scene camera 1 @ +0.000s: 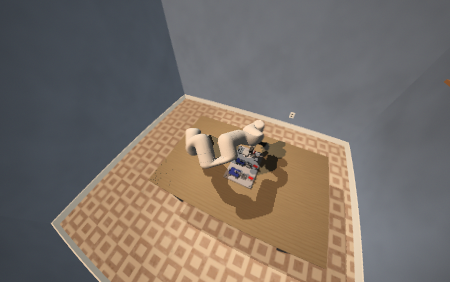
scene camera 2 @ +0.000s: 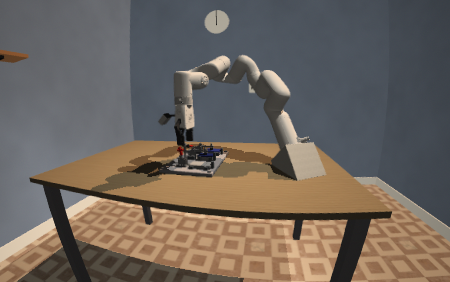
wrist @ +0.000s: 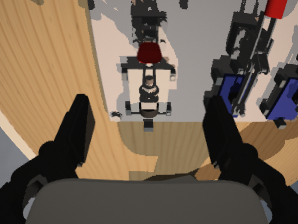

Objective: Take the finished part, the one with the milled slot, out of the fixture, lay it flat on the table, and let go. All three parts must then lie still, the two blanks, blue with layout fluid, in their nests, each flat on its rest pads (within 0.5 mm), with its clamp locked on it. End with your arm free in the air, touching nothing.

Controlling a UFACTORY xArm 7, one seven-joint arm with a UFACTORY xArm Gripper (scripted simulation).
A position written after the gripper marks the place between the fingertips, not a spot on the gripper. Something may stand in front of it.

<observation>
In view: the gripper (scene camera 2: 185, 143), a finished part (wrist: 135, 72) and a grey fixture plate (wrist: 195, 44).
The gripper also shows in the wrist view (wrist: 148, 108).
</observation>
